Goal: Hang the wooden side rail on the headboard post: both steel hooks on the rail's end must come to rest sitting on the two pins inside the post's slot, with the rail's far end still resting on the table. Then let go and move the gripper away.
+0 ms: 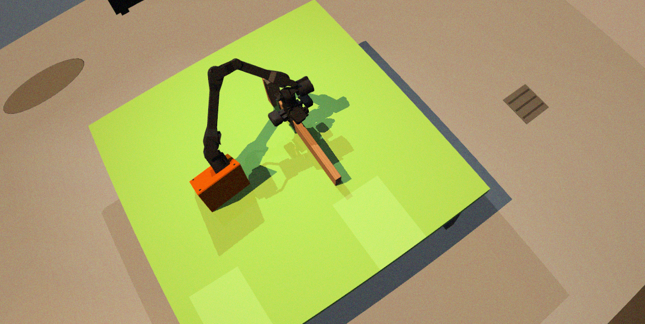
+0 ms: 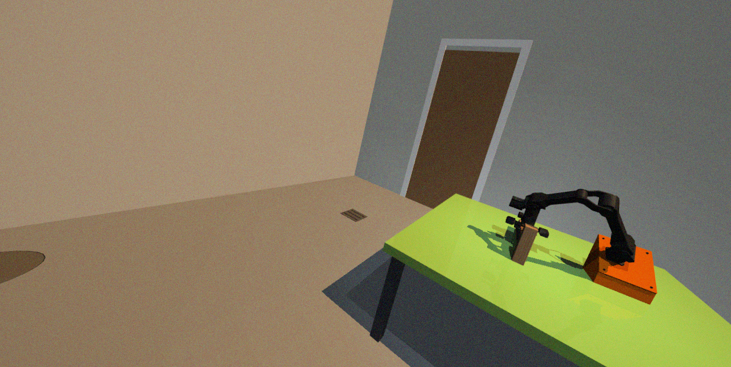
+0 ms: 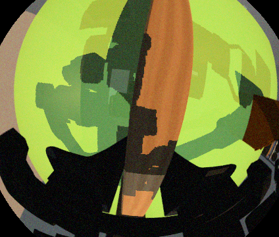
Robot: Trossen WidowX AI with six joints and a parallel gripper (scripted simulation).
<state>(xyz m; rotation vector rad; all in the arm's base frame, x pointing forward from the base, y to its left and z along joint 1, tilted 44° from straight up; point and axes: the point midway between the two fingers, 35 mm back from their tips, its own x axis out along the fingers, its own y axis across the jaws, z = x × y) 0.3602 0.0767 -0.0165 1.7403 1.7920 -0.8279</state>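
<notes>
The headboard post is 1 cm ahead of my gripper tip, 15 cm to the left of it and 4 cm above it.
</notes>
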